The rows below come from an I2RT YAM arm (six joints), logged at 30 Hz.
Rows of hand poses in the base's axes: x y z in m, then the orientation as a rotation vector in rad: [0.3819, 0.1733, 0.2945, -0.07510, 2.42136, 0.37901]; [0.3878, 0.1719, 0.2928, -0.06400, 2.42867, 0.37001]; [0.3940, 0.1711, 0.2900, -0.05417, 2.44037, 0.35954]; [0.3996, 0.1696, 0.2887, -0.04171, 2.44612, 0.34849]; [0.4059, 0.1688, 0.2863, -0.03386, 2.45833, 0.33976]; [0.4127, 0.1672, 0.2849, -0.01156, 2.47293, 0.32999]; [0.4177, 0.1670, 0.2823, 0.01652, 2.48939, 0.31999]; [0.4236, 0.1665, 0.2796, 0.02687, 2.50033, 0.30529]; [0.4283, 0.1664, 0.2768, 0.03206, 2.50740, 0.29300]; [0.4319, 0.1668, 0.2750, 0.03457, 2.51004, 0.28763]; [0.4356, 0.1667, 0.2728, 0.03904, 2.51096, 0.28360]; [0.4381, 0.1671, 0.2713, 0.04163, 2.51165, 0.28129]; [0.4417, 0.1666, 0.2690, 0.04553, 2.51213, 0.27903]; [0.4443, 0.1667, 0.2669, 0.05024, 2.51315, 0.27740]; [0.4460, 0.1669, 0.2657, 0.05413, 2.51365, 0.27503]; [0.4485, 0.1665, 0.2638, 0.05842, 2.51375, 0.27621]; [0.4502, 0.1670, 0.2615, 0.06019, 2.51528, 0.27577]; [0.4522, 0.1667, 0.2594, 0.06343, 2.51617, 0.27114]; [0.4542, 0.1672, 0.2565, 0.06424, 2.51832, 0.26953]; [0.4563, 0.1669, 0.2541, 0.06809, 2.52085, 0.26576]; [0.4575, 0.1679, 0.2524, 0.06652, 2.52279, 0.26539]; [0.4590, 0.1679, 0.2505, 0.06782, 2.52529, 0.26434]
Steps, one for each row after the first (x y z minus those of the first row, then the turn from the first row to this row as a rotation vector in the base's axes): [0.0059, -0.0014, -0.0017, -0.00448, 0.00698, -0.00977]; [0.0121, -0.0022, -0.0045, -0.01089, 0.01803, -0.01858]; [0.0177, -0.0037, -0.0058, -0.01624, 0.02348, -0.02995]; [0.0240, -0.0045, -0.0082, -0.02197, 0.03518, -0.03672]; [0.0308, -0.0061, -0.0096, -0.02499, 0.05068, -0.05370]; [0.0358, -0.0063, -0.0122, -0.02692, 0.06881, -0.07446]; [0.0417, -0.0068, -0.0149, -0.03597, 0.07911, -0.08452]; [0.0464, -0.0069, -0.0177, -0.04413, 0.08535, -0.09069]; [0.0500, -0.0065, -0.0195, -0.04758, 0.08768, -0.09360]; [0.0537, -0.0066, -0.0217, -0.04938, 0.08870, -0.09771]; [0.0562, -0.0062, -0.0232, -0.05042, 0.08946, -0.10007]; [0.0598, -0.0067, -0.0255, -0.05107, 0.09018, -0.10336]; [0.0624, -0.0066, -0.0276, -0.05113, 0.09160, -0.10697]; [0.0641, -0.0064, -0.0288, -0.05186, 0.09234, -0.11028]; [0.0666, -0.0068, -0.0307, -0.04996, 0.09310, -0.11294]; [0.0683, -0.0063, -0.0330, -0.05000, 0.09479, -0.11411]; [0.0703, -0.0066, -0.0351, -0.05253, 0.09561, -0.11752]; [0.0723, -0.0061, -0.0380, -0.05371, 0.09767, -0.11826]; [0.0744, -0.0064, -0.0404, -0.05567, 0.10028, -0.12165]; [0.0756, -0.0054, -0.0421, -0.05656, 0.10195, -0.12042]; [0.0771, -0.0054, -0.0440, -0.05727, 0.10448, -0.12130]
